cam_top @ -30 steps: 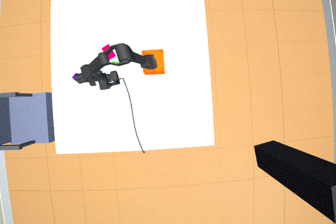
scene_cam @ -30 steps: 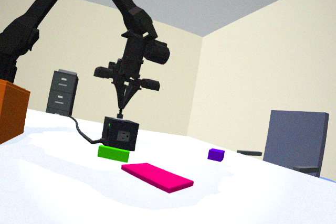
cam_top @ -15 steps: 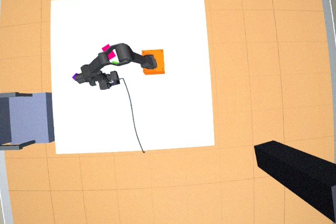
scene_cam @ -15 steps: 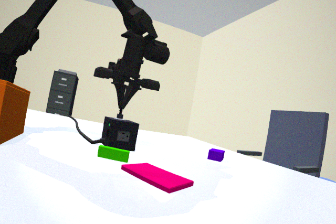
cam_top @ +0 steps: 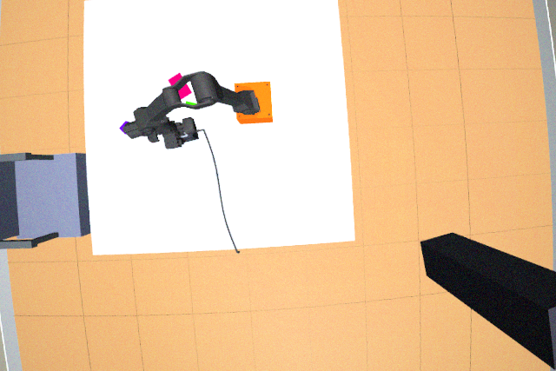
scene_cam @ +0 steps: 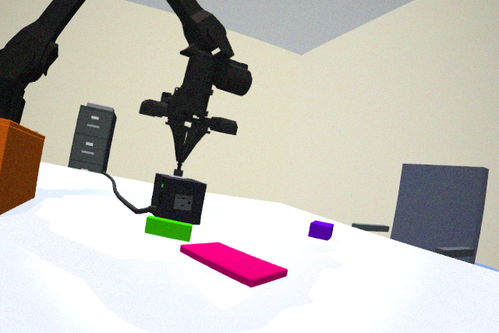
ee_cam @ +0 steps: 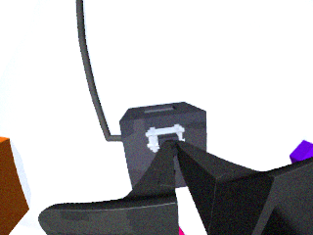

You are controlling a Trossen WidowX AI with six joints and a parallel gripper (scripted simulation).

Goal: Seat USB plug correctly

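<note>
The USB plug lies 2 cm below my gripper tip. Also, from my gripper tip: flat pink slab: 26 cm to the right, 10 cm below; then green block: 15 cm to the right, 9 cm below, 5 cm behind; then USB socket: 4 cm below.
</note>
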